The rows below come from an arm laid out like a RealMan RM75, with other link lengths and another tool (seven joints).
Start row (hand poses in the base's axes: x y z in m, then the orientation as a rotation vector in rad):
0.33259 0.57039 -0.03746 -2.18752 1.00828 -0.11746
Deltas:
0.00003 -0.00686 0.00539 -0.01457 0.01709 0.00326
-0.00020 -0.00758 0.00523 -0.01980 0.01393 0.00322
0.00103 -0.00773 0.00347 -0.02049 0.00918 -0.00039
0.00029 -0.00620 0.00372 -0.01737 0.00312 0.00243
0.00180 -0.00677 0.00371 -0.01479 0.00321 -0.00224
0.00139 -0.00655 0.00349 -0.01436 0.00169 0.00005
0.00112 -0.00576 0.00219 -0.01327 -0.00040 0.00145
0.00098 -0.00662 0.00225 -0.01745 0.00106 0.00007
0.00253 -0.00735 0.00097 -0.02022 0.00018 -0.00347
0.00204 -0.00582 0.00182 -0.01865 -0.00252 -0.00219
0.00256 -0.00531 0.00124 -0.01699 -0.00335 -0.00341
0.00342 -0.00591 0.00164 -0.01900 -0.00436 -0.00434
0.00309 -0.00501 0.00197 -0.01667 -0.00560 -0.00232
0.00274 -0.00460 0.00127 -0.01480 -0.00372 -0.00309
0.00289 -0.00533 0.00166 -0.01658 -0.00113 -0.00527
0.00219 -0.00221 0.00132 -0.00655 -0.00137 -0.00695
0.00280 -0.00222 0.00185 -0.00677 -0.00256 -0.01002
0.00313 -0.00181 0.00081 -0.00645 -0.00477 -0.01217
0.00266 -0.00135 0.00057 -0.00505 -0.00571 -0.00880
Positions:
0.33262 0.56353 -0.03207 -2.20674 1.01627 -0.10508
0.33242 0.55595 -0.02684 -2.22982 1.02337 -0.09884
0.33345 0.54822 -0.02337 -2.25051 1.03207 -0.09977
0.33374 0.54202 -0.01965 -2.26817 1.03383 -0.10459
0.33554 0.53525 -0.01594 -2.28123 1.04053 -0.10991
0.33693 0.52870 -0.01245 -2.29461 1.04373 -0.11580
0.33805 0.52294 -0.01026 -2.30711 1.04404 -0.12294
0.33903 0.51632 -0.00801 -2.32308 1.04734 -0.13130
0.34156 0.50897 -0.00704 -2.33950 1.05479 -0.14366
0.34360 0.50315 -0.00522 -2.35428 1.05915 -0.15788
0.34616 0.49784 -0.00398 -2.36666 1.06427 -0.17268
0.34958 0.49193 -0.00234 -2.37997 1.07031 -0.19025
0.35267 0.48692 -0.00037 -2.39171 1.07295 -0.20731
0.35541 0.48232 0.00090 -2.40200 1.07708 -0.22143
0.35830 0.47699 0.00256 -2.41367 1.08526 -0.23437
0.36049 0.47478 0.00388 -2.41553 1.09408 -0.24223
0.36329 0.47256 0.00573 -2.41557 1.10619 -0.25266
0.36642 0.47075 0.00654 -2.41333 1.11994 -0.26623
0.36908 0.46940 0.00711 -2.41108 1.12893 -0.27896

